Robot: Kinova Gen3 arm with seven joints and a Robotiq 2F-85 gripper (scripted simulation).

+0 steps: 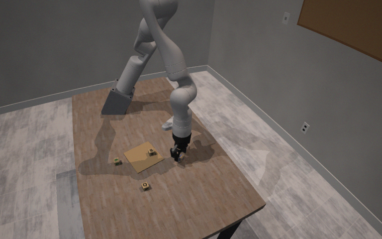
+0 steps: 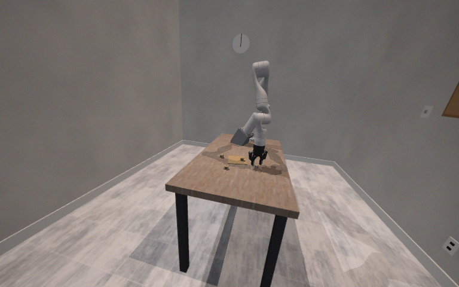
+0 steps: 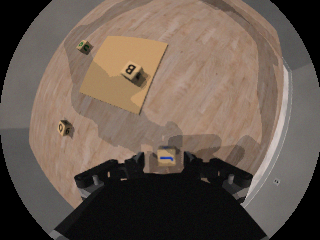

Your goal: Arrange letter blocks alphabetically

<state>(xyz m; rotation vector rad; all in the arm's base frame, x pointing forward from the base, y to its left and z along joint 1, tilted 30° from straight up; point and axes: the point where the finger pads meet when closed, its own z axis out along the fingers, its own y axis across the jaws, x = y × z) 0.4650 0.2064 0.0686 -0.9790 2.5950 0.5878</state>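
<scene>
Now: hand 6 cm past the tan mat, 16 cm to the left of it and 4 cm above it. The rest, counted from my hand: block (11 cm ahead, 18 cm to the right, 3 cm below).
</scene>
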